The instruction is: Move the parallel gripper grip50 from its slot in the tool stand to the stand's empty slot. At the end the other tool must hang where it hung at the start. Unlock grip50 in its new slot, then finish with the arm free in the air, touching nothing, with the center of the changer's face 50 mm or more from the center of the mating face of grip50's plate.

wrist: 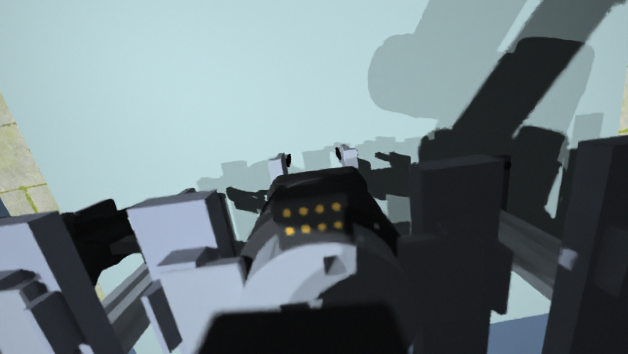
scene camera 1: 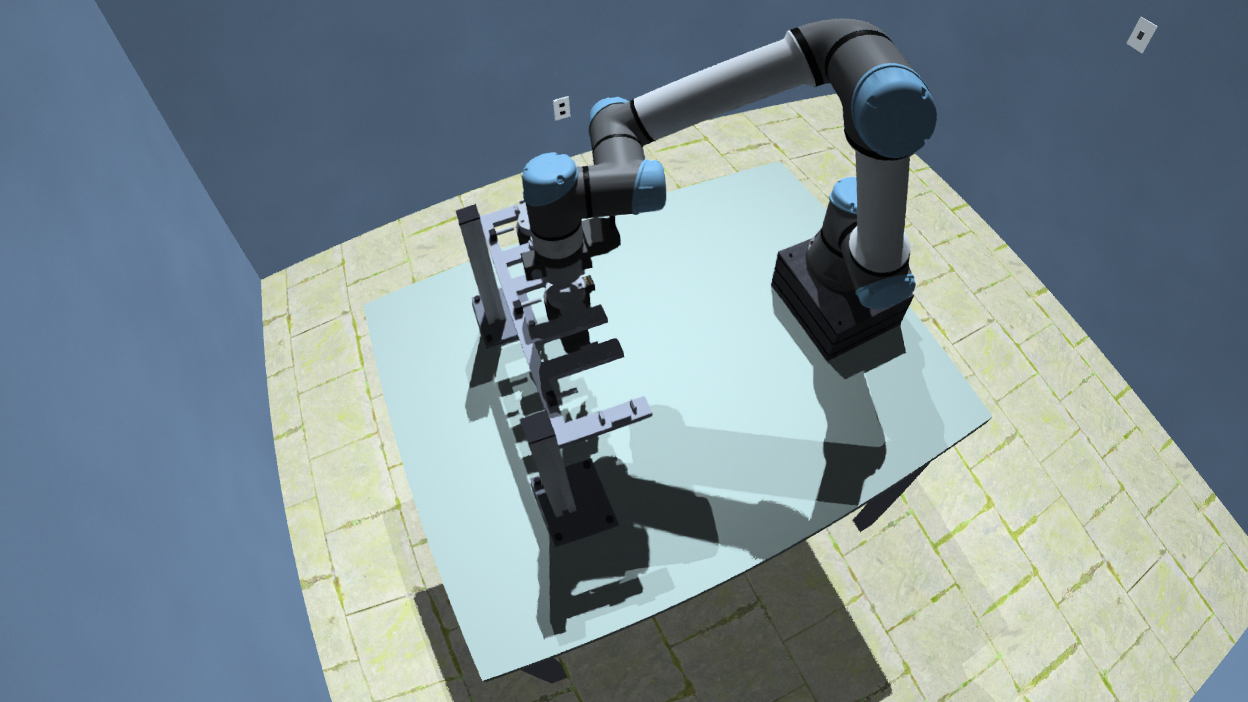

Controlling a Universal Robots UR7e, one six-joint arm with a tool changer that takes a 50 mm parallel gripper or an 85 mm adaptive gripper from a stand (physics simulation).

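Places are measured from the arm's base along level axes (x ahead, y left, z up), in millimetres.
Where they show: arm's base at its link origin: (scene camera 1: 838, 262).
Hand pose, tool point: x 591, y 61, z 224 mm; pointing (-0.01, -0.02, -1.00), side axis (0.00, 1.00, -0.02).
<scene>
Things, the pixels of their top centre, and the offset from my tool point. "spot": a spot on its surface instead. Level surfaces: height alone.
- grip50 at its top centre: (wrist: 326, 315) (scene camera 1: 567, 286) 4 mm back, 5 mm left, 35 mm down
- stand's far post at a spot on its surface: (scene camera 1: 481, 270) spot: 137 mm ahead, 201 mm right, 164 mm down
- pale table at its surface level: 336 mm down
The bare changer face (scene camera 1: 556, 261) (wrist: 305, 330) on the arm hangs close above grip50 (scene camera 1: 567, 301) (wrist: 320, 185), with a small gap seemingly between them. Grip50 hangs fingers down in the middle slot of the tool stand (scene camera 1: 548, 462); its light mating plate and gold contacts face up in the wrist view. Its gripper fingers (wrist: 313, 156) stand apart with nothing between them. The other tool, the dark adaptive gripper (scene camera 1: 523, 220) (wrist: 102, 240), hangs in the far slot, partly hidden behind the wrist. The empty slot lies between a dark support arm (scene camera 1: 580, 359) and the near support arm (scene camera 1: 610, 420).
Support arms (wrist: 172, 220) (wrist: 457, 200) flank grip50 closely on both sides. The stand's far post (scene camera 1: 481, 270) rises beside the far slot, left of the robot's wrist. The robot base (scene camera 1: 837, 301) stands at the right of the pale table (scene camera 1: 715, 349).
</scene>
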